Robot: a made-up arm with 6 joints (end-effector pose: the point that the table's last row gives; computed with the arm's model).
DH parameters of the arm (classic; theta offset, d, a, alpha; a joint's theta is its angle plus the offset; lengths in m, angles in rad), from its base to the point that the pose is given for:
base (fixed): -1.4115 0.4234 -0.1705 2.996
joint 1: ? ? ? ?
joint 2: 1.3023 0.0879 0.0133 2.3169
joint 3: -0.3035 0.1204 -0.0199 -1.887
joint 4: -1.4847 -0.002 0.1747 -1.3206
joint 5: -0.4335 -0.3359 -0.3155 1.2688
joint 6: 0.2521 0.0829 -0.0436 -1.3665
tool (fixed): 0.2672 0.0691 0 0
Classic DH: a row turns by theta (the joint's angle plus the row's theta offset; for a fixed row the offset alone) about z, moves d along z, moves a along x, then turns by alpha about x.
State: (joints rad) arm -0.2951 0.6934 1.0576 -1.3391 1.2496 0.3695
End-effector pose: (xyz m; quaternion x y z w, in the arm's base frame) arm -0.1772 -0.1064 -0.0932 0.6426 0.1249 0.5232 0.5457
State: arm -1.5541 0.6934 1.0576 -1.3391 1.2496 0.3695
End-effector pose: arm 0.1208 0.0045 -0.1390 0.4997 0.4385 0.7426 0.0805
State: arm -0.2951 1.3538 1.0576 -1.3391 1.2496 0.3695
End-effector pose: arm -0.0237 -0.1143 -0.1363 0.4303 -0.0697 0.6729 0.5977
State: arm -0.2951 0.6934 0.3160 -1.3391 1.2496 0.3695
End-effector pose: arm -0.1350 -0.1986 -0.0209 0.3521 0.0775 0.5298 0.7677
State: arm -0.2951 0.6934 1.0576 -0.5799 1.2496 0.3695
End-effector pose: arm -0.0798 0.0888 -0.2418 0.5684 -0.2434 0.5308 0.5797
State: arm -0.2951 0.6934 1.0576 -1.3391 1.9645 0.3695
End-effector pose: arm -0.1418 0.0555 -0.3181 0.7839 -0.0284 0.5628 0.2605
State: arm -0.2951 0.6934 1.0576 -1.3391 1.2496 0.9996
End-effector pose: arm -0.2218 -0.1088 -0.1154 0.7282 -0.1233 0.3537 0.5740
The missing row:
joint 1: -1.0486 0.2695 0.0537 -1.4002
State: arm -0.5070 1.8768 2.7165 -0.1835 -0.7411 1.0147
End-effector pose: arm -0.4389 -0.0056 0.3910 0.5292 -0.1255 0.2510 0.8007
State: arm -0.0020 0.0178 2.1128 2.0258 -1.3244 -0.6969
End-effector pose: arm 0.3797 -0.1410 0.2840 -0.6883 -0.0284 0.7084 0.1537
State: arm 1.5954 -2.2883 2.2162 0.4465 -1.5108 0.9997
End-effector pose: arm 0.2260 0.1056 -0.3893 -0.5477 -0.7936 -0.0616 0.2577
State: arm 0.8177 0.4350 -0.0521 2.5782 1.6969 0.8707
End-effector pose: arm -0.1611 -0.0342 0.6737 0.6351 0.2410 -0.6329 0.3715
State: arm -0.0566 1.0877 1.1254 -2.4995 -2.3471 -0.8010
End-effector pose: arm -0.4088 0.3253 -0.0046 -0.6650 0.3043 -0.6323 0.2558
